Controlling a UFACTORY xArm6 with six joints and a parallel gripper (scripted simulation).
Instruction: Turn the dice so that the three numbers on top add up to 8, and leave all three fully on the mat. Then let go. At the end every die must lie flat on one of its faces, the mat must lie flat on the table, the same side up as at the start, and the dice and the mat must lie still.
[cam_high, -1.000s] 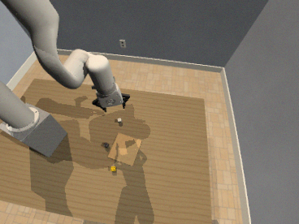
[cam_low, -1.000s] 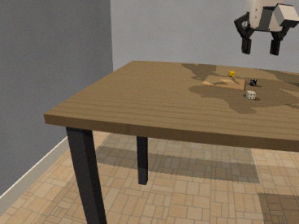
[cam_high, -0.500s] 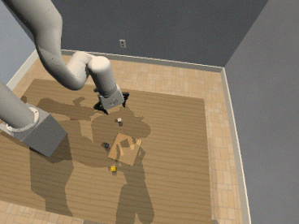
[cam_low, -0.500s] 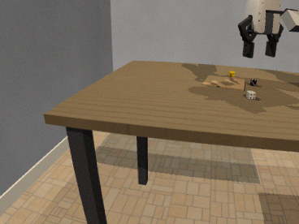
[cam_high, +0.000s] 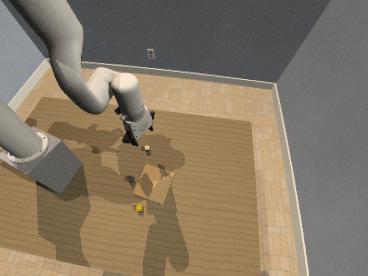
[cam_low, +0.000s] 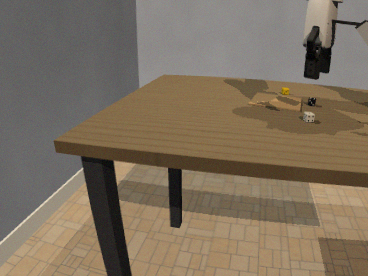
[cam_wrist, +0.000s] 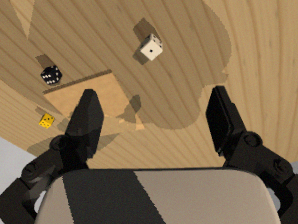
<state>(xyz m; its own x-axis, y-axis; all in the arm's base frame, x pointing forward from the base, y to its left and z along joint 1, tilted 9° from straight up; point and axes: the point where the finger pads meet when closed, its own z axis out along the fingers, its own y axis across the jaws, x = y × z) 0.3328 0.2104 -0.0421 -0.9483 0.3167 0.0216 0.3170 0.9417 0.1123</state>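
The white die is 10 mm to the right of my hand and 110 mm below it. Also, from my hand: black die 10 mm behind, 160 mm to the right, 110 mm below; then tan mat 90 mm ahead, 150 mm to the right, 120 mm below; then yellow die 70 mm ahead, 260 mm to the right, 110 mm below.
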